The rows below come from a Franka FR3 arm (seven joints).
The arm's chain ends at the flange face. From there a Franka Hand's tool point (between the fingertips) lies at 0.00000 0.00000 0.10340 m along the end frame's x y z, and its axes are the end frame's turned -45 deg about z.
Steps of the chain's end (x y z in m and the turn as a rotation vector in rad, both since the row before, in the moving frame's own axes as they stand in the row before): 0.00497 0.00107 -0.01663 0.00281 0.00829 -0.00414; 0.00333 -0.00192 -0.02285 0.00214 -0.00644 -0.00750
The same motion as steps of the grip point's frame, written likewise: 0.00357 0.00467 -0.01663 -0.00387 0.00785 -0.00414; 0.00340 0.00037 -0.02285 0.00607 -0.00304 -0.00750
